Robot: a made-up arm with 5 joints.
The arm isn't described. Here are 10 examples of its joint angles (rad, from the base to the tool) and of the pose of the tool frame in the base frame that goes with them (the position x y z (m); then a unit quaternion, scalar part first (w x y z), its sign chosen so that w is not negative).
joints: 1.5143 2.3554 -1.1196 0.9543 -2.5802
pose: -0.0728 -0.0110 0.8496 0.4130 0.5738 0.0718 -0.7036
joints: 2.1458 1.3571 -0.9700 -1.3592 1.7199
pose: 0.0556 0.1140 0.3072 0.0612 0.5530 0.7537 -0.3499
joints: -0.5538 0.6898 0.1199 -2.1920 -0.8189
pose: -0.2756 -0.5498 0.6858 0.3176 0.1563 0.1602 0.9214
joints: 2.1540 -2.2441 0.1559 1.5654 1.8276
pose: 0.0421 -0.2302 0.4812 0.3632 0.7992 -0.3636 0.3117
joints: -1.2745 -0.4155 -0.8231 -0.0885 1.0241
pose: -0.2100 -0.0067 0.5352 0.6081 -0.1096 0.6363 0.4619
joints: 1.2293 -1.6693 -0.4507 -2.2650 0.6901
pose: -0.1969 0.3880 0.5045 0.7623 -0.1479 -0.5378 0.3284
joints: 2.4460 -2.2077 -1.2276 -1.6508 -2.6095
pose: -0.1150 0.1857 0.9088 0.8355 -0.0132 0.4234 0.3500
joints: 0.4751 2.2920 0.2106 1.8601 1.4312
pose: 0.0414 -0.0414 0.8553 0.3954 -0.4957 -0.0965 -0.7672
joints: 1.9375 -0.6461 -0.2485 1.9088 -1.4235
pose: -0.2398 0.1026 0.2109 0.2863 0.3035 -0.4997 0.7592
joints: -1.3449 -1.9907 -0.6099 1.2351 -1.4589
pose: -0.3206 -0.0113 0.4528 0.9224 -0.2560 0.2831 0.0595
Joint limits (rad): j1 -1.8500..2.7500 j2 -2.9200..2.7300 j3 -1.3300..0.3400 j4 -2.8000..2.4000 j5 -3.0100..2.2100
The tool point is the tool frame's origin. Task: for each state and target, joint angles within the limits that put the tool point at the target. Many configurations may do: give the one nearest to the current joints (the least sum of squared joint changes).
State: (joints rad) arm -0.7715 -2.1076 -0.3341 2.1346 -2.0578
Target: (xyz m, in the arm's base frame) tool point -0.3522 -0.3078 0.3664
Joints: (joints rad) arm -1.2277 -1.9889 -0.7392 2.2512 -2.1268
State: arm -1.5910 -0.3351 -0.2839 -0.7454 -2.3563
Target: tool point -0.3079 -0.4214 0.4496
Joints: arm -0.8193 -0.6206 0.3101 -1.5054 -1.9981
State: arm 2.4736 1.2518 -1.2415 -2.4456 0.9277
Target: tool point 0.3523 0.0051 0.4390
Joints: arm 2.7500 0.4786 -1.1277 -2.3720 0.3777
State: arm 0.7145 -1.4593 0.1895 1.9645 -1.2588
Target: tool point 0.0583 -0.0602 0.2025
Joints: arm 0.7605 -1.3451 0.2491 1.8534 -1.2490
